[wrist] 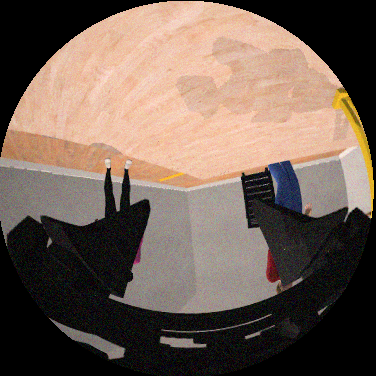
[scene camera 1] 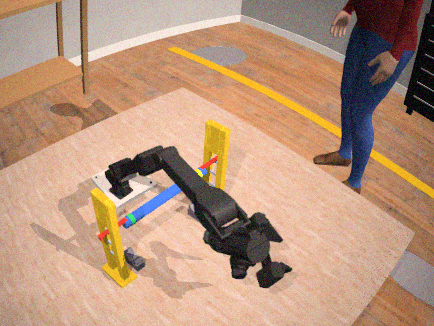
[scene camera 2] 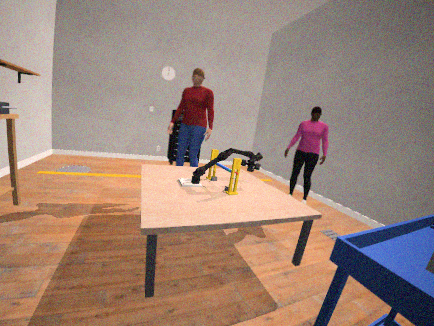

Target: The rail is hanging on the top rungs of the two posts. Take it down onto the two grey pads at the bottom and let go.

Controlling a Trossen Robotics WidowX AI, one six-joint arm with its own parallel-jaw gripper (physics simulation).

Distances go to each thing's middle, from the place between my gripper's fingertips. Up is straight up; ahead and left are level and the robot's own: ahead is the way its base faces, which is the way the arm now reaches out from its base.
Now: hand 35 cm past the blue rail (scene camera 1: 129, 220), 4 cm to the left of it and 1 cm below it.
